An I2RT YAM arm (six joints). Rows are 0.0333 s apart.
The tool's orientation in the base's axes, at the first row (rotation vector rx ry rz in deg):
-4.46 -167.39 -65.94
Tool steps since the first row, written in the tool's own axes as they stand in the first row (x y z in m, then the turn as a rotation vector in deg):
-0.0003 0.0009 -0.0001 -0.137 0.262 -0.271
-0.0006 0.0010 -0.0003 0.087 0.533 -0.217
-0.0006 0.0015 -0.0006 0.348 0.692 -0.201
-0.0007 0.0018 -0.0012 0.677 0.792 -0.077
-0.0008 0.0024 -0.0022 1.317 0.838 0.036
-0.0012 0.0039 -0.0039 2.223 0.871 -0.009
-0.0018 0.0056 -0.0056 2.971 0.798 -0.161
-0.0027 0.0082 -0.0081 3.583 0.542 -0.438
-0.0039 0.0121 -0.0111 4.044 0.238 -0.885
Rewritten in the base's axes. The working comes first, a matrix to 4 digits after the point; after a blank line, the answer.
The tool's axes in the first row as the columns of a matrix, in the base's axes (used below as rounded here):
-0.9988 0.0463 0.0176
0.0459 0.7303 0.6816
0.0187 0.6816 -0.7315

0.0003 0.0006 0.0007 0.144 0.000 0.374
0.0006 0.0005 0.0009 -0.066 0.245 0.524
0.0007 0.0007 0.0015 -0.319 0.384 0.625
0.0008 0.0005 0.0021 -0.641 0.557 0.609
0.0009 0.0002 0.0032 -1.276 0.697 0.569
0.0013 0.0001 0.0055 -2.180 0.732 0.642
0.0020 0.0002 0.0079 -2.933 0.609 0.717
0.0029 0.0003 0.0115 -3.561 0.262 0.757
0.0043 0.0011 0.0163 -4.044 -0.244 0.885

